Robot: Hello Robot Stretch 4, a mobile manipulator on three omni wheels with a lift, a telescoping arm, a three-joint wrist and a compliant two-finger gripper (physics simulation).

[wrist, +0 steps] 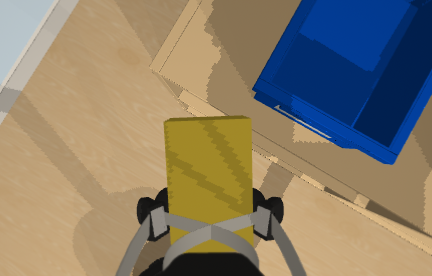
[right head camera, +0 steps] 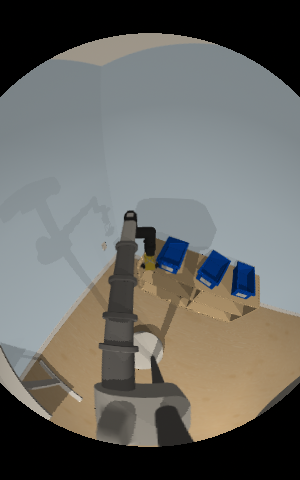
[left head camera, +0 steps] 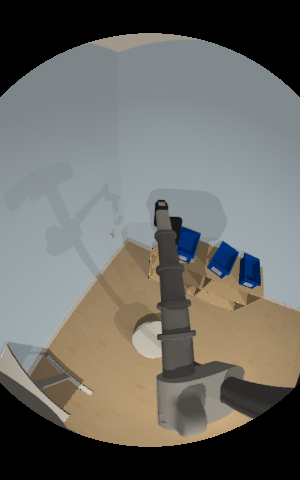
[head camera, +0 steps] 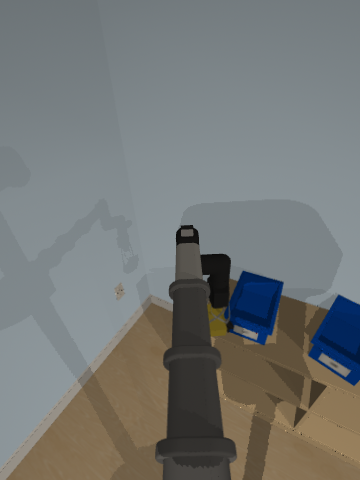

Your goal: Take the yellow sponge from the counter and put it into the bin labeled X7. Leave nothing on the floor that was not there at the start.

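Places are measured from the robot's base along level axes (x down, y back, z left), in centimetres.
Pixels of known places: gripper, fingertip midpoint: (wrist: 210, 204) (right head camera: 149, 267) (head camera: 215, 331); robot's base, link origin: (right head camera: 142, 349) (left head camera: 152, 338).
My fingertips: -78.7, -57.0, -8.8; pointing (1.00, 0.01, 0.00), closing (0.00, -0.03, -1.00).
Observation:
Ahead of a thing's pixels: the offset from my fingertips to its top centre, as dx, dy, dz.
My gripper (wrist: 210, 204) (right head camera: 149, 267) is shut on the yellow sponge @(-5.9, -2.7, +0.2) (wrist: 210, 170) (head camera: 218, 327) (right head camera: 149, 261). It points down, with the sponge between its fingertips. In the wrist view the far end of the sponge overlaps the front left edge of the wooden counter unit (wrist: 186, 55) (head camera: 292, 325). The leftmost blue bin @(+8.5, -21.5, -20.7) (wrist: 325, 85) (head camera: 255, 302) (right head camera: 172, 254) (left head camera: 188, 244) is open-topped and stands just right of the sponge. Its white label is too small or too steeply seen to read. In the left head view the arm hides the sponge and fingers.
A middle blue bin @(+8.5, -3.5, -54.3) (head camera: 342, 330) (left head camera: 223, 259) (right head camera: 214, 269) and a right blue bin @(+8.5, +11.9, -81.8) (left head camera: 250, 270) (right head camera: 244, 280) stand farther right on the unit. Walls meet behind the unit's left end. A white round object (left head camera: 147, 340) (right head camera: 150, 345) is on the floor below the arm.

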